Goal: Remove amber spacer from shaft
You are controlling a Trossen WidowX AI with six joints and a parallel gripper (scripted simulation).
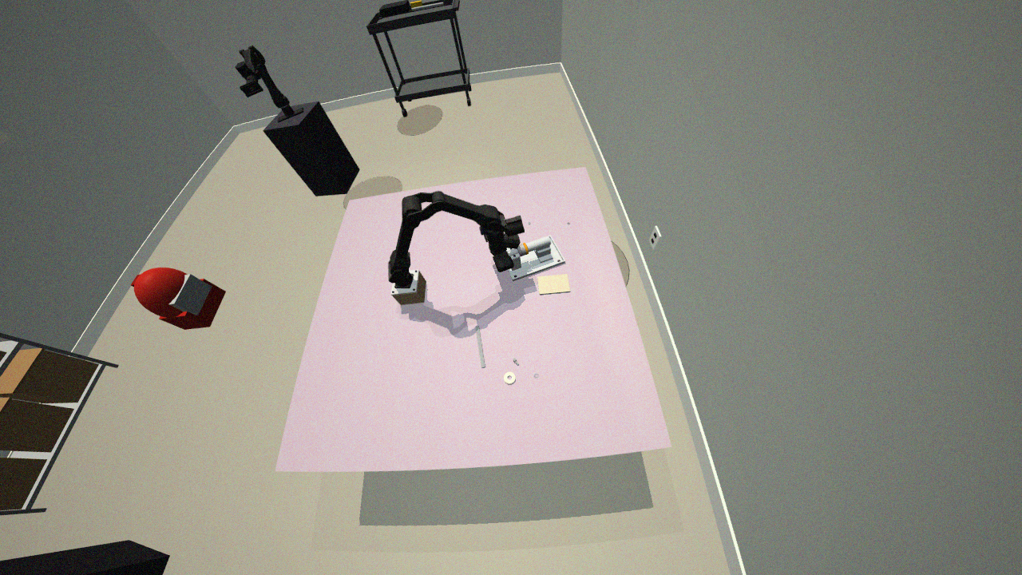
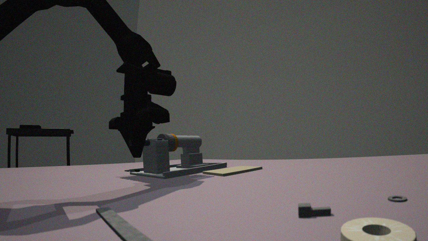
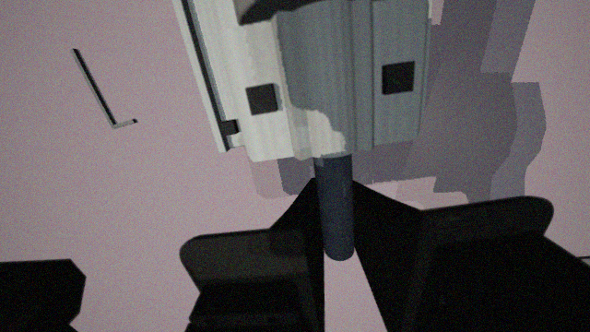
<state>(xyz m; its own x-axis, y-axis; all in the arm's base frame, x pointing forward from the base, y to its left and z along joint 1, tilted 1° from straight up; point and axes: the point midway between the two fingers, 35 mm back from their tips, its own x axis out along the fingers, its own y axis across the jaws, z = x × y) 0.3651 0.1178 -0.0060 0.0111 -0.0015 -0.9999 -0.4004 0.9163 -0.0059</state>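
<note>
Right now my gripper tip is 7 cm short of the dark blue shaft, 3 cm to the right of it and 3 cm below it. Also, from my gripper tip: L-shaped key 17 cm to the left, 4 cm below; amber spacer 10 cm ahead, 4 cm to the left, 3 cm above; tan flat plate 21 cm ahead, 7 cm to the right, 4 cm below.
</note>
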